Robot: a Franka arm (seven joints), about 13 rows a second.
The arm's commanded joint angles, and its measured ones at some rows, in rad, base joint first. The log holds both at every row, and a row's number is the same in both.
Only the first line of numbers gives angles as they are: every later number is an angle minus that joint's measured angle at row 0.
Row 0, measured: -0.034 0.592 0.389 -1.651 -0.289 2.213 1.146
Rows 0 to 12, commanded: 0.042 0.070 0.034 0.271 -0.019 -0.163 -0.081; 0.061 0.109 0.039 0.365 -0.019 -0.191 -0.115; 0.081 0.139 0.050 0.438 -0.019 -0.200 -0.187; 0.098 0.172 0.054 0.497 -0.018 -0.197 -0.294; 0.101 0.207 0.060 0.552 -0.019 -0.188 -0.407; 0.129 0.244 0.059 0.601 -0.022 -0.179 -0.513; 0.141 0.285 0.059 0.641 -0.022 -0.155 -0.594; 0.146 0.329 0.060 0.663 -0.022 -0.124 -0.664; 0.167 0.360 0.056 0.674 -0.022 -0.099 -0.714; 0.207 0.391 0.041 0.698 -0.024 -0.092 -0.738; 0.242 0.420 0.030 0.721 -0.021 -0.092 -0.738; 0.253 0.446 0.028 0.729 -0.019 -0.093 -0.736; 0.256 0.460 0.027 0.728 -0.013 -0.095 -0.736
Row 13, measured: 0.219 0.405 0.038 0.642 -0.001 -0.076 -0.711
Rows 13 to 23, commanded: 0.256 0.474 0.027 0.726 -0.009 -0.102 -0.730; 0.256 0.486 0.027 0.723 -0.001 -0.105 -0.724; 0.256 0.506 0.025 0.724 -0.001 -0.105 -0.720; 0.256 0.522 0.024 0.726 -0.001 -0.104 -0.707; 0.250 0.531 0.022 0.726 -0.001 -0.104 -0.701; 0.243 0.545 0.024 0.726 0.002 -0.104 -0.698; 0.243 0.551 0.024 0.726 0.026 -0.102 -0.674; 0.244 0.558 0.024 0.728 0.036 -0.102 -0.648; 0.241 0.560 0.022 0.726 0.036 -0.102 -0.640; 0.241 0.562 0.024 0.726 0.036 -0.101 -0.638; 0.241 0.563 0.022 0.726 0.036 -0.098 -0.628
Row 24, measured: 0.233 0.546 0.020 0.678 0.016 -0.079 -0.653
